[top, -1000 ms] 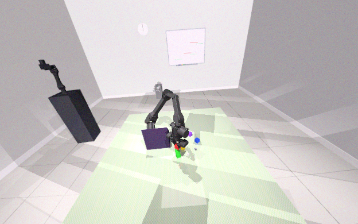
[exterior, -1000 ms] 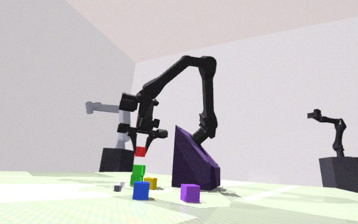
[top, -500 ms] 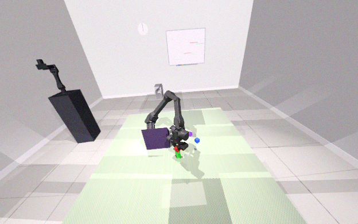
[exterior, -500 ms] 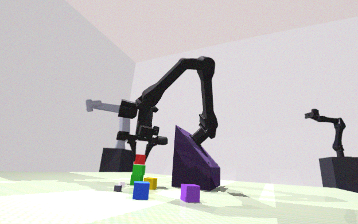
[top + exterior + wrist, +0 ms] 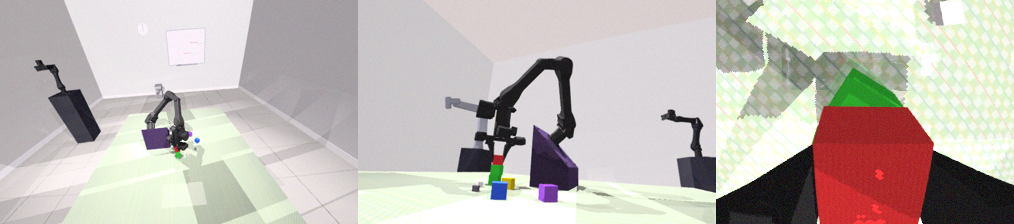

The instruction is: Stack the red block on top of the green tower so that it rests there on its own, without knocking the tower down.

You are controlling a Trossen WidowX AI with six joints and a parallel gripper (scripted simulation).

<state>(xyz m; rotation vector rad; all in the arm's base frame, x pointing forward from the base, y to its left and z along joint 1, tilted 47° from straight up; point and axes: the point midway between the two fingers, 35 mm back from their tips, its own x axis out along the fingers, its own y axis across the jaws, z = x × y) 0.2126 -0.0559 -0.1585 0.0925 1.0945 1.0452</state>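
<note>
Now: gripper tip 1 cm below the red block. From my gripper tip the other things lie so: purple block 15 cm ahead, 24 cm to the left, 6 cm below; blue block 20 cm ahead, 13 cm to the left, 6 cm below; yellow block 5 cm ahead, 8 cm to the left, 6 cm below.
</note>
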